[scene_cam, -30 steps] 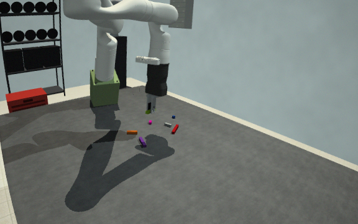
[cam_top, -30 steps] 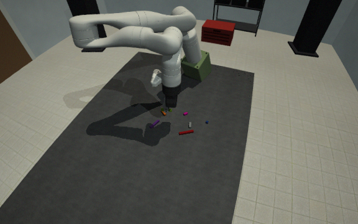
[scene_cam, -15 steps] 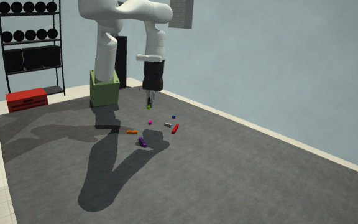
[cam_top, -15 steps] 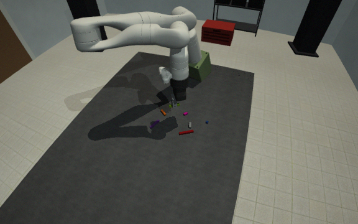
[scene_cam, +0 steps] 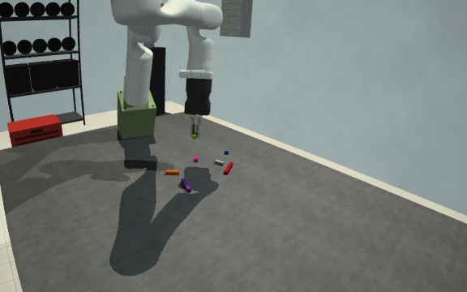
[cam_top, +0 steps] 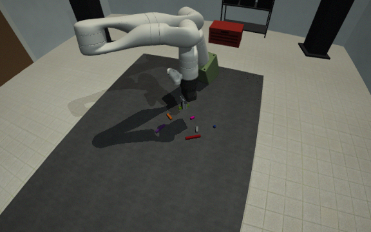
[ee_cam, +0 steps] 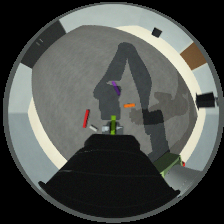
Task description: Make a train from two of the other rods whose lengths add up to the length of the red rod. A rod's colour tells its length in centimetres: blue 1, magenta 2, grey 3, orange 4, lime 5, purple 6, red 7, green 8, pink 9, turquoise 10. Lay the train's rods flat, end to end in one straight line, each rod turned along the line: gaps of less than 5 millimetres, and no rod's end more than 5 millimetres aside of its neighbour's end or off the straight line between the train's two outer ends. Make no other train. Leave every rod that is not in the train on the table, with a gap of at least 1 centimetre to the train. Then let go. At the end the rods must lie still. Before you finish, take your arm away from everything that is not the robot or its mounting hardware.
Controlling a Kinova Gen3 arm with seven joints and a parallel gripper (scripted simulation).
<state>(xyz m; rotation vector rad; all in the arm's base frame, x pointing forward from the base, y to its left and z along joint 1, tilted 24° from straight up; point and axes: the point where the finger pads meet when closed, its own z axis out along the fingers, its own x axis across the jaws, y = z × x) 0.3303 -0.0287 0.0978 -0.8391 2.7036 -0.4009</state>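
Right now my hand is 1 cm above the lime rod. Also, from my hand: grey rod 11 cm below, 7 cm to the left, 5 cm ahead; then magenta rod 11 cm below, 4 cm to the left, 3 cm behind; then orange rod 11 cm below, 8 cm to the right, 2 cm behind.
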